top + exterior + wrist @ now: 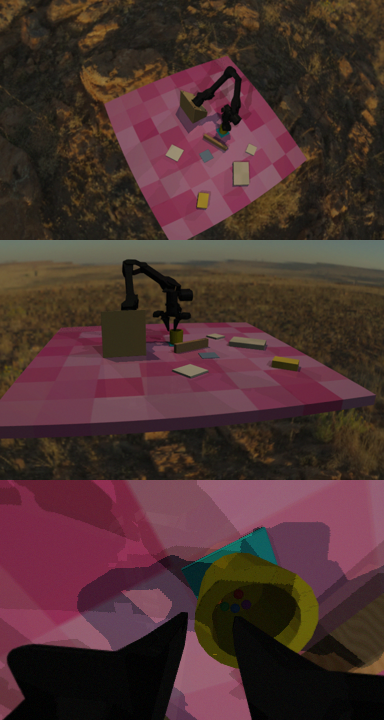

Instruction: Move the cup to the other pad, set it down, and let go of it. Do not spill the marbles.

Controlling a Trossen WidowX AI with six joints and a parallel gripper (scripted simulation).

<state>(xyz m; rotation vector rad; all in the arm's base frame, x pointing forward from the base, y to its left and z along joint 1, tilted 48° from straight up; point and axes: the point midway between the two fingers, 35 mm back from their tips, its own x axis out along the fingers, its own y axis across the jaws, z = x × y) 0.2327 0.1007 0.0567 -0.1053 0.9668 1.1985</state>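
The olive-yellow cup is 20 mm ahead of my gripper tip, 10 mm to the right of it and 30 mm below it. From my gripper tip the other things lie so: blue pad: 120 mm ahead, 240 mm to the right, 70 mm below; teal pad: 20 mm ahead, 10 mm to the right, 70 mm below; wooden block: 70 mm ahead, 130 mm to the right, 50 mm below.
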